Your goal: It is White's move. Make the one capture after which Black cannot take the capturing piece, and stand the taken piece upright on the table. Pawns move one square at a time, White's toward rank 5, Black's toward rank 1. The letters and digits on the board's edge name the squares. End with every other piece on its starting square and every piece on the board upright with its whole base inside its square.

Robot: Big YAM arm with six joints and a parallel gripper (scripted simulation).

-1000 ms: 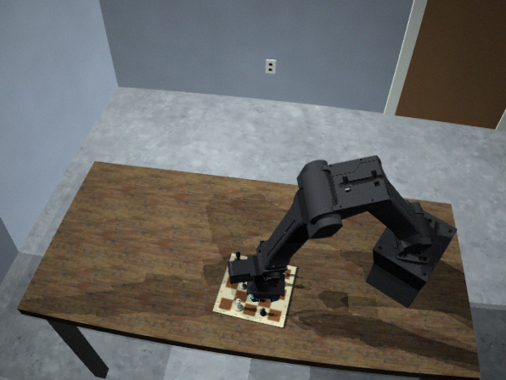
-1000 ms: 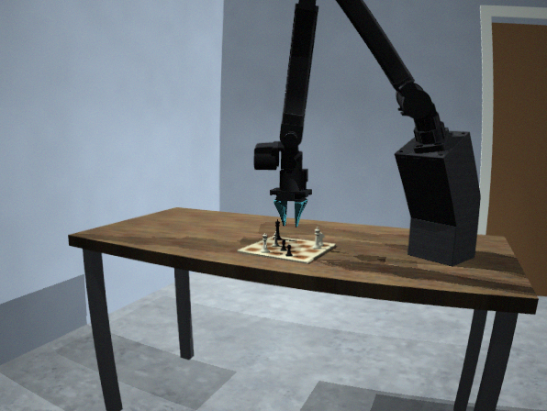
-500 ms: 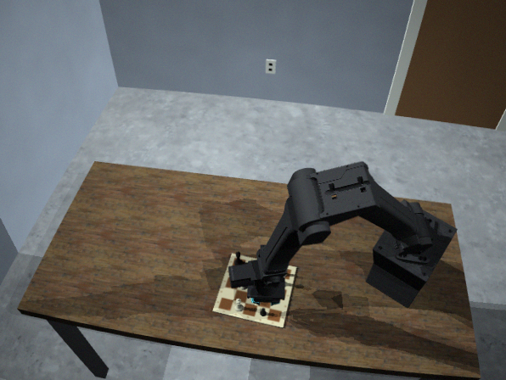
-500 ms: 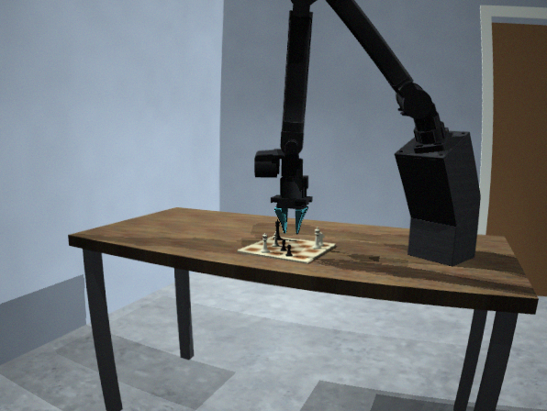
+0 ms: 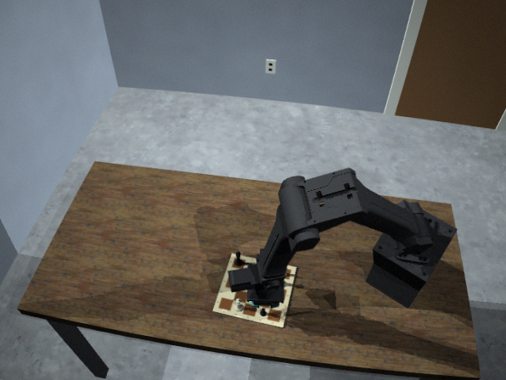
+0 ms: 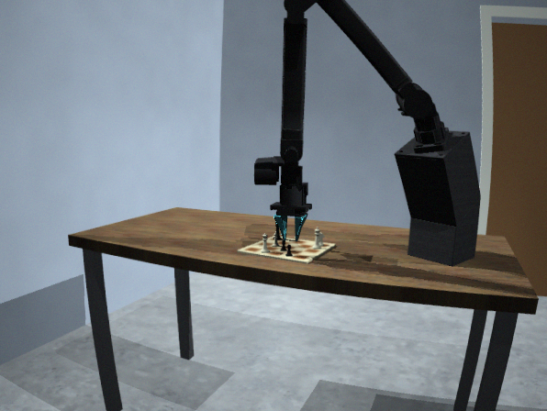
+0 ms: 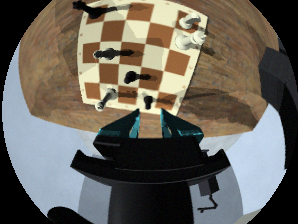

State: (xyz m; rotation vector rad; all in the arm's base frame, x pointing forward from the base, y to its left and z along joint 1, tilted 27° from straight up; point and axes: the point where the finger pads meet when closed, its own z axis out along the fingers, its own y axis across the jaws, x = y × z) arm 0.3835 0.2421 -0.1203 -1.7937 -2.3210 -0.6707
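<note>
The chessboard lies 70 mm to the right of my hand, 50 mm below it and 50 mm ahead of it. Round my hand: tall black piece 140 mm to the right, 140 mm ahead, 20 mm below; then tall white piece 120 mm to the right, 20 mm below, 20 mm behind.
</note>
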